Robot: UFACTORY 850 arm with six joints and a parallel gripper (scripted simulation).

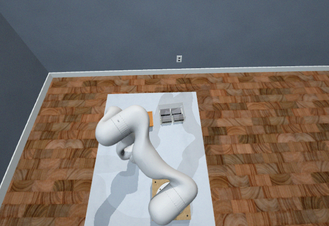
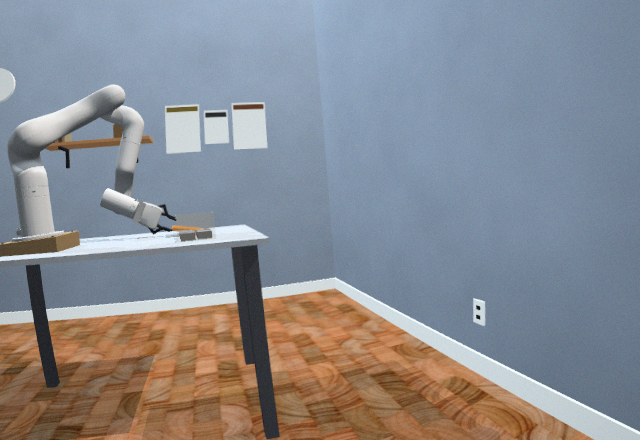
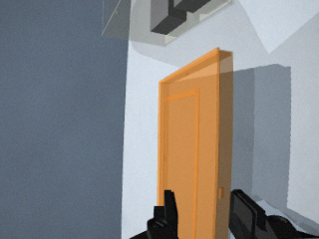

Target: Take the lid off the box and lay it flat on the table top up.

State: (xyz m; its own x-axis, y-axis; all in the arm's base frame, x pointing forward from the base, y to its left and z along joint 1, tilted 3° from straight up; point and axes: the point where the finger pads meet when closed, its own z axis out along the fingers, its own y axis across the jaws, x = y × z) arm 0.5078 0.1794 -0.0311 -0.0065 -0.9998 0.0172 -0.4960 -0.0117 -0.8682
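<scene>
Now: the lid 80 mm ahead of my hand, 30 mm below it and 10 mm to the right of it. The rest, counted from my hand: box (270 mm to the right, 90 mm ahead, 10 mm below).
</scene>
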